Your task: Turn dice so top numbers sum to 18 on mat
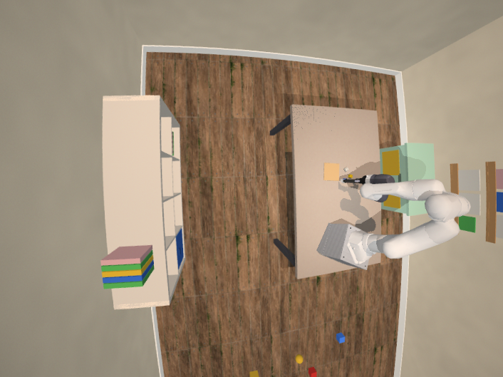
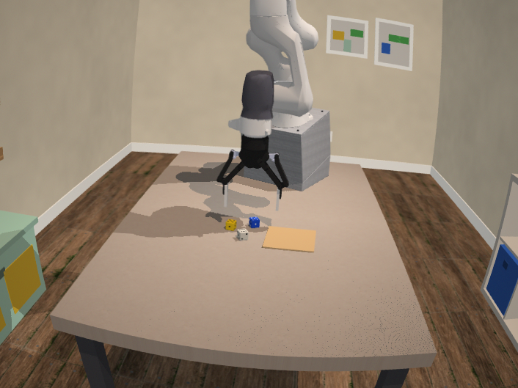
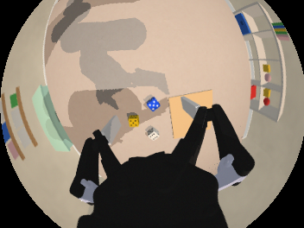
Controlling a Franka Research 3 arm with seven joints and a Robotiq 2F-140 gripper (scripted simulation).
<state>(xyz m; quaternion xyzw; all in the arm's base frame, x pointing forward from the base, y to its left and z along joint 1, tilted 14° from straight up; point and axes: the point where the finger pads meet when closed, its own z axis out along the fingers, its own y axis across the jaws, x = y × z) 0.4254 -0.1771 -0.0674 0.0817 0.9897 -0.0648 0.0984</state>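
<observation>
Now: the blue die 60 mm below my hand and 10 mm to the left of it. The rest, counted from my hand: white die: 90 mm ahead, 60 mm below, 30 mm to the right; yellow die: 60 mm to the right, 60 mm below, 20 mm ahead; mat: 100 mm to the left, 90 mm ahead, 70 mm below.
</observation>
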